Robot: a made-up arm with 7 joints. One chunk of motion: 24 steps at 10 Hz.
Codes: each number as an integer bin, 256 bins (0 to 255) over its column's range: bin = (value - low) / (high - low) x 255, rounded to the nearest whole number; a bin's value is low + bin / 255 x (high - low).
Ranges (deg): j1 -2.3..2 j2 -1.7..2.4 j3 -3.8..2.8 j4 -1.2..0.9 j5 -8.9..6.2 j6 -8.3..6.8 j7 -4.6..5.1
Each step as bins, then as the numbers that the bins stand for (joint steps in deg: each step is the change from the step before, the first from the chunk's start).
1 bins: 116 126 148 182 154 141 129
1 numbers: -0.344 0.326 0.031 0.299 0.219 0.049 0.307
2 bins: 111 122 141 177 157 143 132
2 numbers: -0.428 0.262 -0.151 0.258 0.397 0.168 0.421
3 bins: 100 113 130 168 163 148 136
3 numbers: -0.614 0.117 -0.435 0.184 0.752 0.464 0.573
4 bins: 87 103 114 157 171 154 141
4 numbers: -0.833 -0.044 -0.849 0.093 1.226 0.819 0.764
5 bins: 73 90 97 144 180 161 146
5 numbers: -1.069 -0.253 -1.289 -0.014 1.759 1.234 0.954
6 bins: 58 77 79 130 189 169 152
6 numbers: -1.322 -0.462 -1.755 -0.129 2.292 1.707 1.182
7 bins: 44 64 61 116 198 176 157
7 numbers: -1.558 -0.671 -2.221 -0.245 2.825 2.122 1.372
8 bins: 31 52 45 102 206 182 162
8 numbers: -1.777 -0.864 -2.635 -0.360 3.298 2.477 1.562
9 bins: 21 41 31 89 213 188 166
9 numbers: -1.946 -1.041 -2.998 -0.467 3.713 2.833 1.715
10 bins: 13 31 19 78 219 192 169
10 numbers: -2.081 -1.202 -3.308 -0.558 4.068 3.069 1.829
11 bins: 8 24 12 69 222 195 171
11 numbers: -2.165 -1.314 -3.489 -0.632 4.246 3.247 1.905
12 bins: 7 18 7 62 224 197 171
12 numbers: -2.182 -1.411 -3.619 -0.689 4.364 3.365 1.905
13 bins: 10 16 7 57 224 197 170
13 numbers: -2.131 -1.443 -3.619 -0.731 4.364 3.365 1.867
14 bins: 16 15 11 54 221 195 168
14 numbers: -2.030 -1.459 -3.515 -0.755 4.187 3.247 1.791
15 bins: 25 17 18 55 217 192 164
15 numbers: -1.878 -1.427 -3.334 -0.747 3.950 3.069 1.638
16 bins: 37 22 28 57 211 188 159
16 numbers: -1.676 -1.346 -3.075 -0.731 3.595 2.833 1.448
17 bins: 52 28 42 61 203 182 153
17 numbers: -1.423 -1.250 -2.713 -0.698 3.121 2.477 1.220
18 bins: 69 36 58 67 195 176 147
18 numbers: -1.136 -1.121 -2.299 -0.648 2.647 2.122 0.992
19 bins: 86 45 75 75 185 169 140
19 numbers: -0.850 -0.976 -1.859 -0.582 2.055 1.707 0.725
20 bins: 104 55 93 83 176 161 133
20 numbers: -0.546 -0.816 -1.393 -0.516 1.522 1.234 0.459
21 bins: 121 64 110 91 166 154 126
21 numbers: -0.260 -0.671 -0.953 -0.451 0.930 0.819 0.193
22 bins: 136 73 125 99 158 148 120
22 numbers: -0.007 -0.526 -0.565 -0.385 0.456 0.464 -0.035
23 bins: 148 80 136 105 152 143 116
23 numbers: 0.196 -0.414 -0.280 -0.335 0.101 0.168 -0.187
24 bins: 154 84 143 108 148 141 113
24 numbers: 0.297 -0.349 -0.099 -0.311 -0.136 0.049 -0.302
